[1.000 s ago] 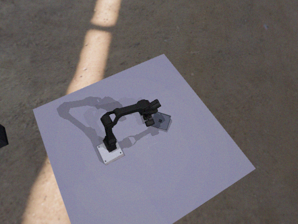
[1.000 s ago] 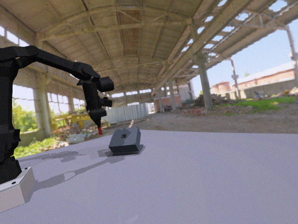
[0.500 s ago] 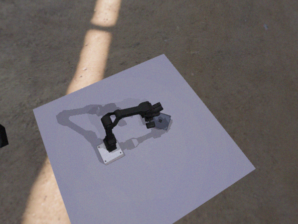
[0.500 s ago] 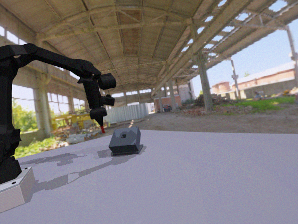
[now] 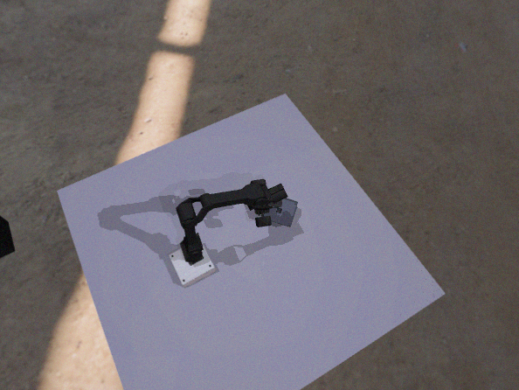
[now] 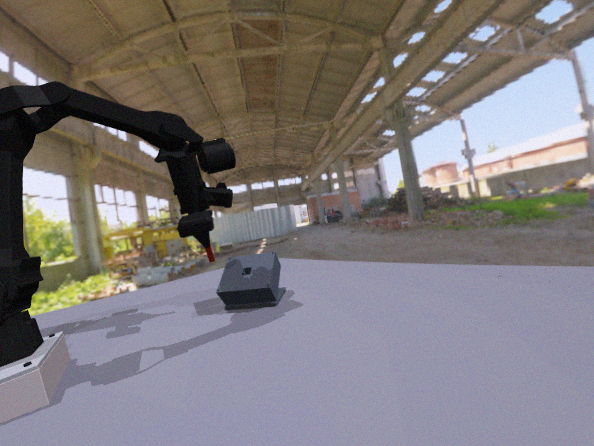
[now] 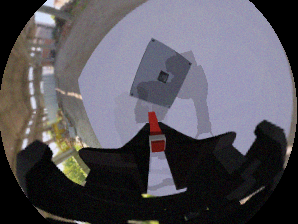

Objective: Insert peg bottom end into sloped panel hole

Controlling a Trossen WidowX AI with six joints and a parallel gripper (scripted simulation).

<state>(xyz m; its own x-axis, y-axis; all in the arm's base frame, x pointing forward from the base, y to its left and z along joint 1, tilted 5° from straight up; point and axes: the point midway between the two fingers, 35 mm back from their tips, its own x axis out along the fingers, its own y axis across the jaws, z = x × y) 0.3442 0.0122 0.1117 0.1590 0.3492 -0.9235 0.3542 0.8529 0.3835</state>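
Now: the grey sloped panel 80 mm ahead of my gripper tip, 20 mm to the right of it and 100 mm below it. Round my gripper tip: red peg 10 mm to the right, 10 mm above.
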